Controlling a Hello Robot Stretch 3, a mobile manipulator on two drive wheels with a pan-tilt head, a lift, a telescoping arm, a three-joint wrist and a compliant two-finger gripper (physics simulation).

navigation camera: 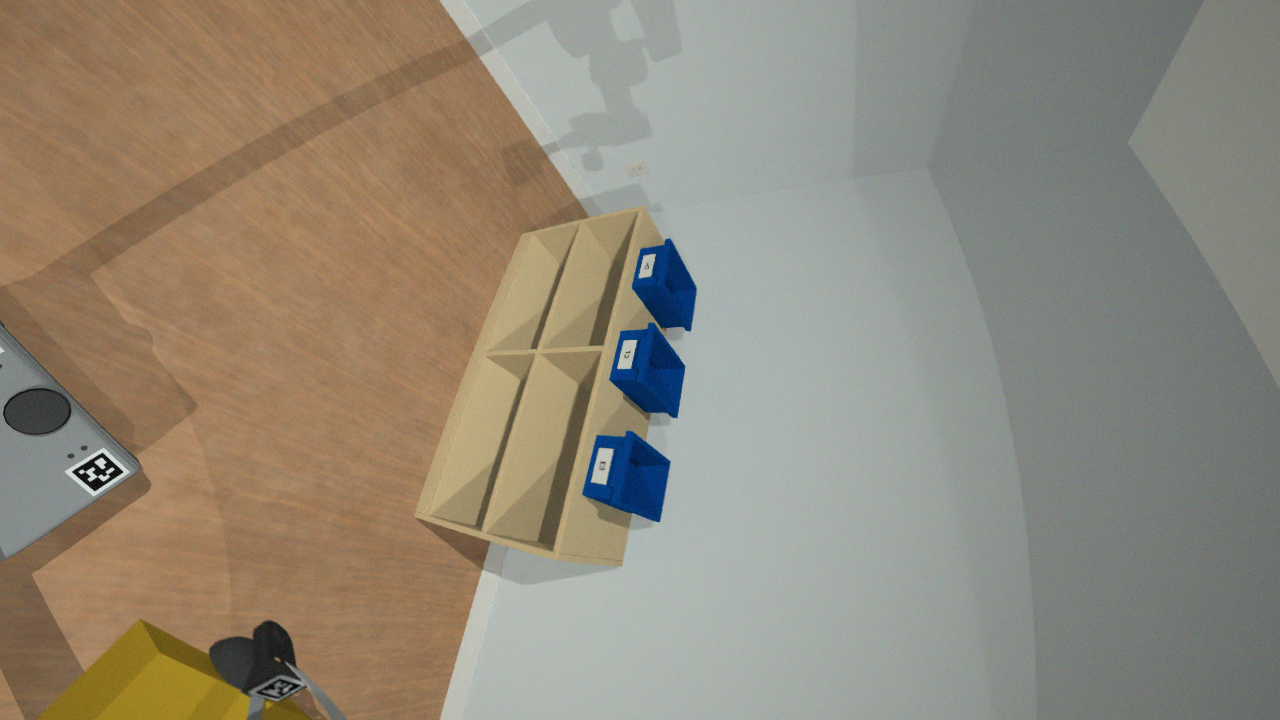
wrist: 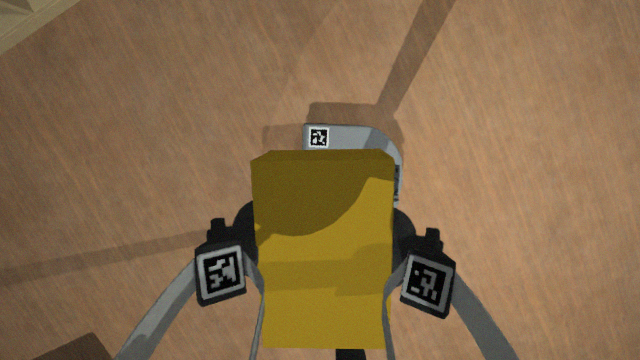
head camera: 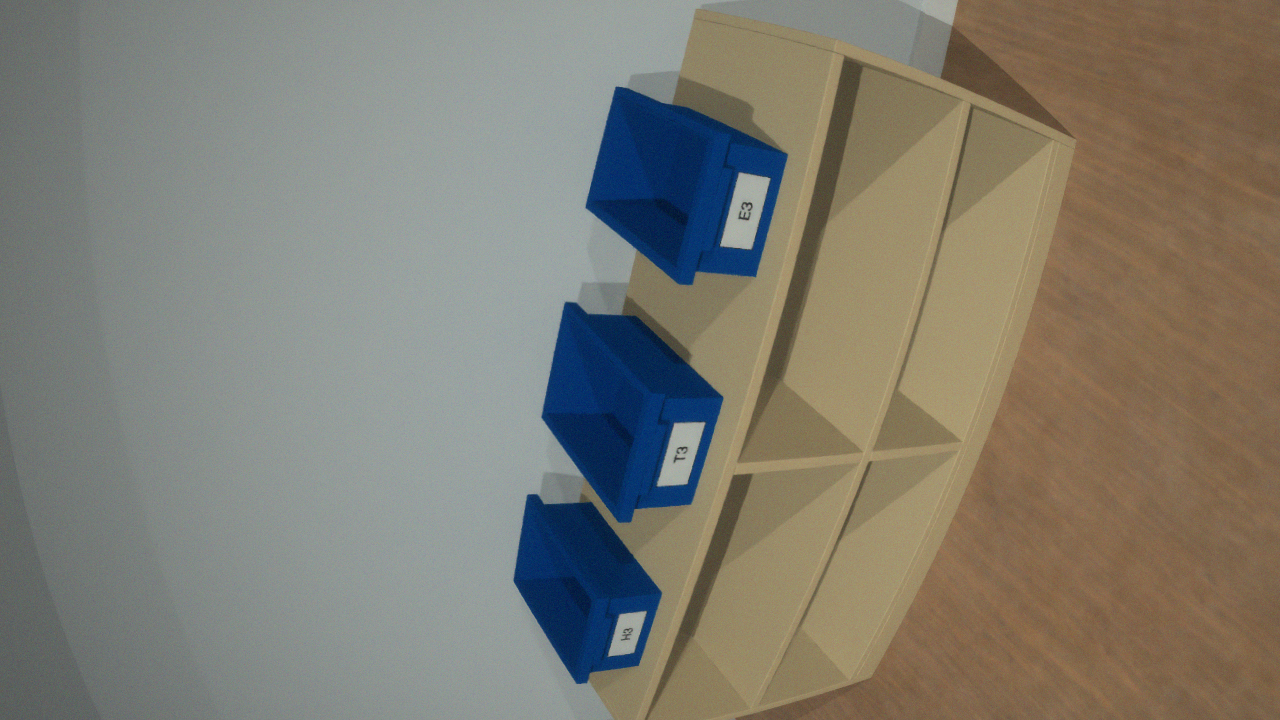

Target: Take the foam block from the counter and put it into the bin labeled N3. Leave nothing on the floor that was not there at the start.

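Frame: origin at the robot's base, x right, y ahead, z up, level; metres.
Where they show: gripper, between the fingertips: (navigation camera: 170, 717) (wrist: 324, 230); robot's base, origin of its link: (navigation camera: 38, 408).
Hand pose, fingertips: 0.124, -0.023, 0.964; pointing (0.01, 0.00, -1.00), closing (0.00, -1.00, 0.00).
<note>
Things, the pixels of their centre, and the offset from my fingertips, as dx, dy, dz. Level surfaces: height alone.
- yellow foam block, middle of its body: (wrist: 325, 242) +0.000, +0.000, +0.017
- middle bin, middle of its body: (head camera: 626, 407) (navigation camera: 649, 373) +0.538, +1.069, -0.294
- last bin, middle of its body: (head camera: 583, 587) (navigation camera: 666, 288) +0.368, +1.373, -0.294
- wooden floor, height of its surface: dz -0.964
The yellow foam block (navigation camera: 143, 680) (wrist: 325, 250) is held between the two fingertips of my gripper (wrist: 324, 230), which is shut on it, above the floor. In the navigation camera view the block and one dark fingertip show at the bottom left. Three blue bins stand in a row on a low wooden shelf unit. Their labels read E3 for one bin (head camera: 751, 259) (navigation camera: 626, 474), T3 for the middle bin (head camera: 626, 483) (navigation camera: 646, 371) and H3 for the last bin (head camera: 586, 617) (navigation camera: 664, 286). A bin labeled N3 does not show in these views.
The shelf unit (head camera: 799, 474) (navigation camera: 570, 350) stands against the grey wall (head camera: 313, 313) (navigation camera: 805, 402), with open compartments facing the wooden floor (head camera: 1163, 358) (navigation camera: 313, 313) (wrist: 150, 125). My grey base (navigation camera: 53, 483) (wrist: 350, 136) shows below. A wall outlet (navigation camera: 636, 168) is beside the shelf unit.
</note>
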